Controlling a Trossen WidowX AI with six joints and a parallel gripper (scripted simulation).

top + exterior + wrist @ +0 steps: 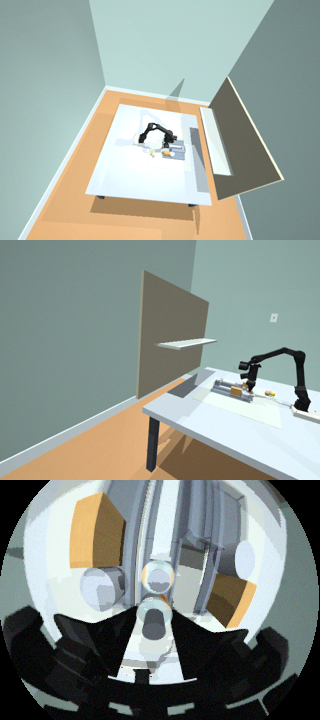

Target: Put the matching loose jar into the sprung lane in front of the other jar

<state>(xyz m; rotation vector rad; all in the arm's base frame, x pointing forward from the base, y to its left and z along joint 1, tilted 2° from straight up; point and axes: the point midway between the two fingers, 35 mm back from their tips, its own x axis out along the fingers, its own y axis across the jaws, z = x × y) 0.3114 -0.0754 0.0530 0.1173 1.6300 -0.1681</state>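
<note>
Now: the grey pusher rack 150 mm ahead of my gripper tip, 50 mm to the right of it and 30 mm below it. Round my gripper tip: white shelf (510 mm ahead, 80 mm to the right, 320 mm above).
</note>
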